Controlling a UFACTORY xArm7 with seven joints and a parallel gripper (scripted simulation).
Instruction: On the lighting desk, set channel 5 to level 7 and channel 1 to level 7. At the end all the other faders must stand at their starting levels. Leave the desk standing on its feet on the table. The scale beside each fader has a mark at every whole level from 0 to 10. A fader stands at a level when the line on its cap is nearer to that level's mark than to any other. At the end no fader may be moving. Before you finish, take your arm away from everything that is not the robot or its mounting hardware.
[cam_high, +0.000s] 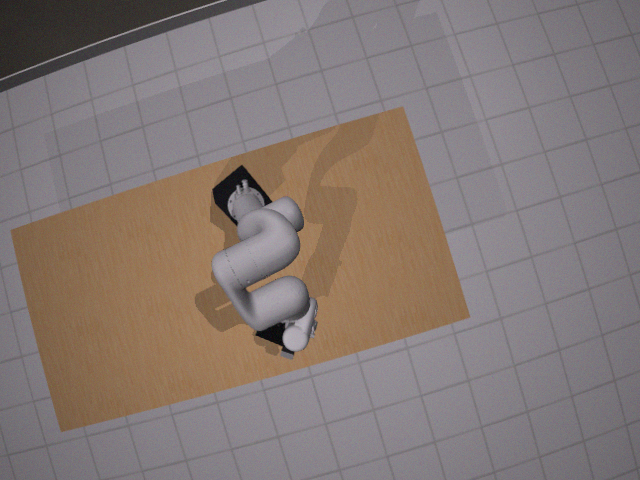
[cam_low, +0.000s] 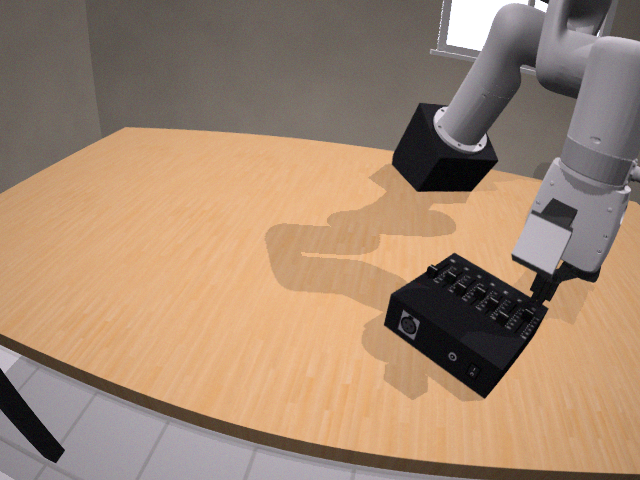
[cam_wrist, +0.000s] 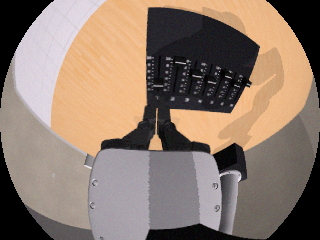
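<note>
My gripper is now 20 mm short of the fader, 10 mm to the left of it and 30 mm above it.
</note>
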